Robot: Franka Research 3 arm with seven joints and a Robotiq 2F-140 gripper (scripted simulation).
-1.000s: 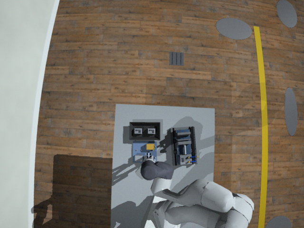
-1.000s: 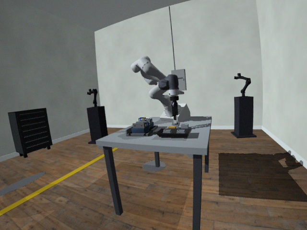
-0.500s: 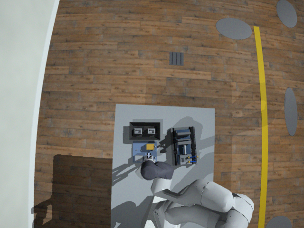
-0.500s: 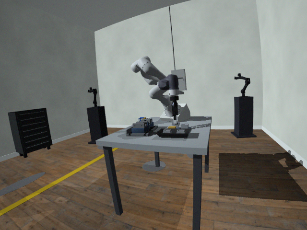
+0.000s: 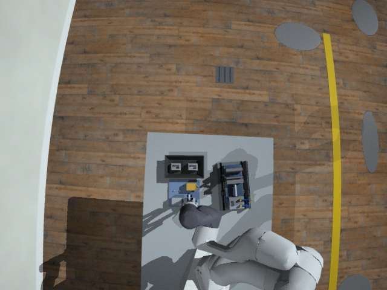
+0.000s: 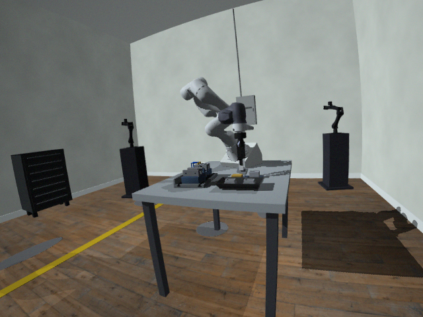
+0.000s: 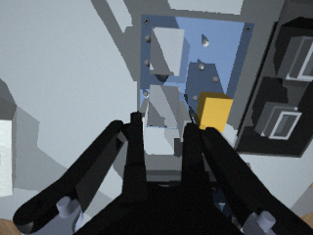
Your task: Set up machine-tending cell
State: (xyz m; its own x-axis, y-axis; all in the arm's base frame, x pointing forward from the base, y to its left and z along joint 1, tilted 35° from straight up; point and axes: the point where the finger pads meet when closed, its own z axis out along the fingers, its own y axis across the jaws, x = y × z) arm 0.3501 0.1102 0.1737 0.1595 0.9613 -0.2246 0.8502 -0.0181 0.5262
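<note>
Now: hand 8 cm short of the brass blank, 6 cm above it and 3 cm to the left of it. Round my hand: vise: 28 cm to the right, 5 cm below, 4 cm ahead.
</note>
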